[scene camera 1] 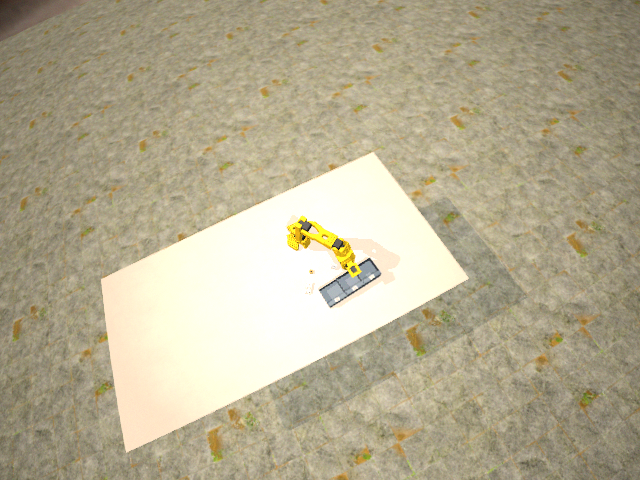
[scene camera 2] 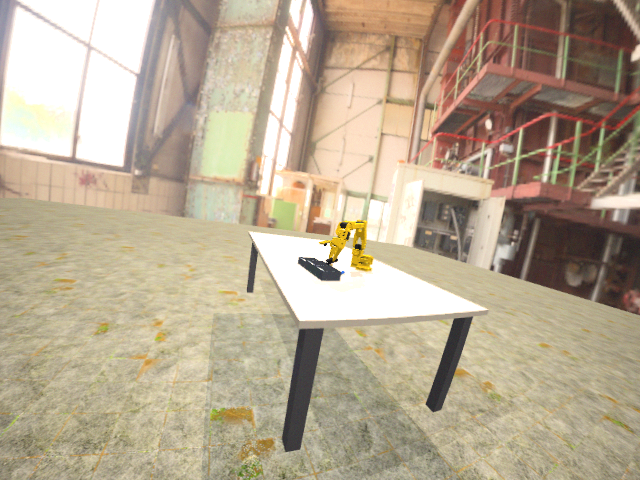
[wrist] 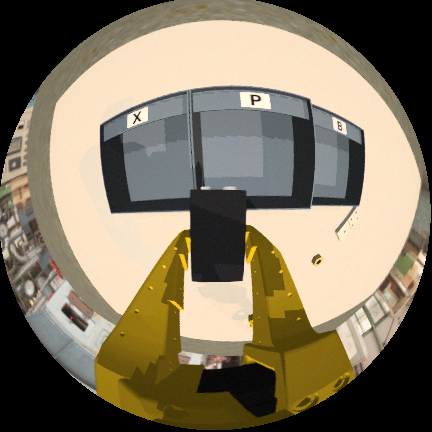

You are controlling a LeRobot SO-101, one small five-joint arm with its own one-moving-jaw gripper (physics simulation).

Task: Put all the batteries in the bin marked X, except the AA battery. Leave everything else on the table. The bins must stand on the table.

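Frame: origin at the arm's base, x ahead, y left, z up, level; centimetres.
Where they show: hand, tool point: (scene camera 2: 333, 260) (wrist: 191, 237); arm's base, link origin: (scene camera 1: 301, 243) (scene camera 2: 357, 268).
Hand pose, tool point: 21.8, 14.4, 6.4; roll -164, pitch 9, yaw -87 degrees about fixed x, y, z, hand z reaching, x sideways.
Note:
Things, the pixels of their top centre, and the offset from my tool point, as dx, dy, dz. "spot": a spot on its surface instead. Level surfaces: height alone.
- black 9V battery, top centre: (wrist: 214, 255) +0.1, -1.3, +1.4
- Bin X, surface spot: (wrist: 112, 175) spot: +3.0, +8.8, -3.7
- bin B, surface spot: (wrist: 356, 165) spot: +6.3, -15.9, -4.3
- small blue item, top centre: (scene camera 2: 341, 271) -5.6, -1.2, -5.0
- pale table, surface height: dz -6.4
- white domino, top centre: (wrist: 349, 224) (scene camera 1: 308, 287) -1.3, -19.8, -5.7
- brass-coloured nut, top centre: (wrist: 318, 261) (scene camera 1: 311, 271) -7.2, -15.9, -5.5
- small pale item, top centre: (scene camera 1: 334, 266) -4.6, -6.2, -5.3
My gripper (scene camera 1: 353, 269) (scene camera 2: 331, 261) (wrist: 218, 235) is shut on a black 9V battery (wrist: 218, 255), with its terminals at the far end. In the wrist view the battery covers the near end of the divider between bins X and P. Bin X (wrist: 112, 175) is at the left, bin P (wrist: 302, 160) in the middle and bin B (wrist: 356, 165) at the right. The visible part of bin X's floor is bare. A small blue item (scene camera 2: 342, 272) shows beside the bins in scene camera 2, too small to identify. The AA battery cannot be made out.
The joined bins stand on the pale table (scene camera 1: 217, 310) (scene camera 2: 392, 299) (wrist: 220, 55). A white domino (scene camera 1: 309, 288) (wrist: 348, 224) lies near bin B's end. A brass-coloured nut (scene camera 1: 311, 271) (wrist: 317, 260) lies nearby. A small pale item (scene camera 1: 333, 267) shows near the bins in scene camera 1.

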